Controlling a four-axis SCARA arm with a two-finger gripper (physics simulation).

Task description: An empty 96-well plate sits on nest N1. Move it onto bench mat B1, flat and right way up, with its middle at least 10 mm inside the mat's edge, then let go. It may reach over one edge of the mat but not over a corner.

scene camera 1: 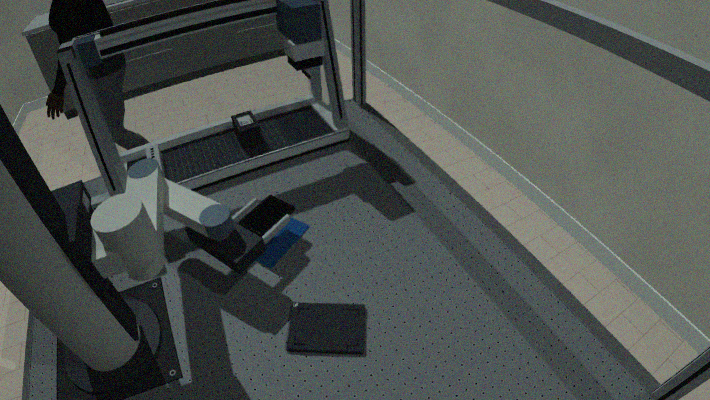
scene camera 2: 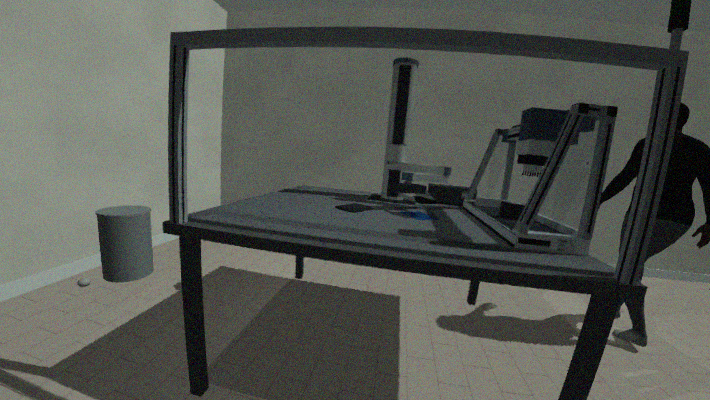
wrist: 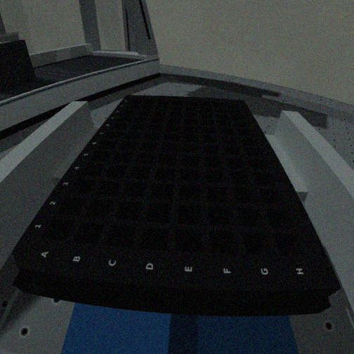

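Observation:
The dark 96-well plate is level and right way up in my gripper, which is shut on its two long sides. The letters A to H run along its near edge in the wrist view. The blue bench mat B1 lies on the bench below; part of it shows past the plate and one finger. The plate is raised above it, and how far they overlap I cannot tell exactly. Nest N1, a dark flat block, stands empty apart from the gripper.
A gantry with a low front rail stands close behind the plate, with a small dark box on its deck. The arm's thick column stands at the bench side. A person is beyond the gantry.

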